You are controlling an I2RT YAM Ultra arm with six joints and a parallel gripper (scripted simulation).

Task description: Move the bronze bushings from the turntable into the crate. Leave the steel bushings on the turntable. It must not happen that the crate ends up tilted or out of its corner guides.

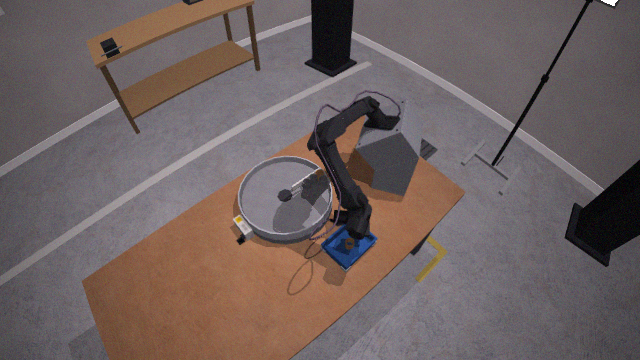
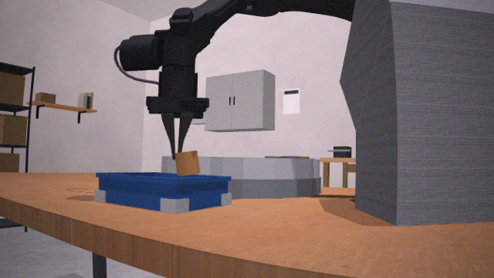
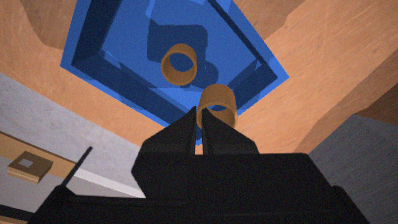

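The blue crate is 6 cm below my hand, 4 cm ahead of it and 1 cm to the right of it. Round my hand: grey turntable: 37 cm to the right, 6 cm ahead, 3 cm below.
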